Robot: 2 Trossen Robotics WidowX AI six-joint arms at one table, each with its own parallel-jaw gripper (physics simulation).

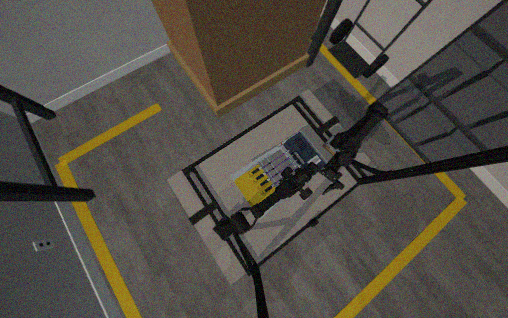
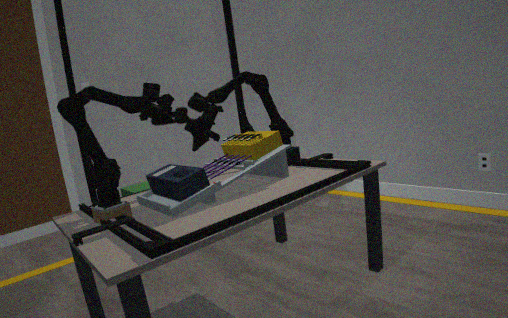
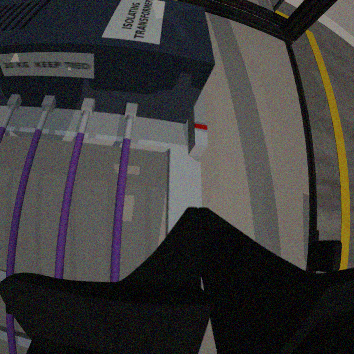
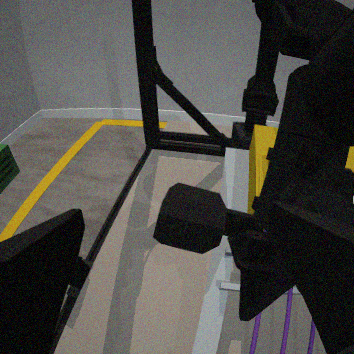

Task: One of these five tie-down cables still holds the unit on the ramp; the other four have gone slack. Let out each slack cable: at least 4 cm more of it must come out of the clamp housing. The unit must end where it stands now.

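The dark blue transformer unit [image 1: 301, 148] [image 2: 177, 181] [image 3: 105, 46] stands at the low end of the grey ramp [image 2: 271, 164] [image 3: 184, 182]. Purple cables [image 1: 276, 162] [image 2: 224, 164] [image 3: 119, 211] [image 4: 288, 316] run from it up to the yellow clamp housing [image 1: 249, 186] [image 2: 259, 142] [image 4: 260, 154]. My left gripper [image 1: 287, 173] [image 2: 196, 146] [image 3: 195, 216] is shut and empty. It hangs above the ramp's edge, just beside the outermost cable and near the unit. My right gripper [image 1: 330, 181] [image 2: 180, 115] is wide open and empty in the air beside the left one, off the ramp.
A red mark [image 3: 201, 126] sits on the ramp's edge by the unit. A black frame [image 2: 316, 164] [image 4: 147, 88] runs round the table [image 2: 316, 189]. A green box [image 2: 134, 188] [image 4: 5, 168] lies behind the unit. A large brown crate [image 1: 246, 47] and a hand truck [image 1: 357, 53] stand on the floor.
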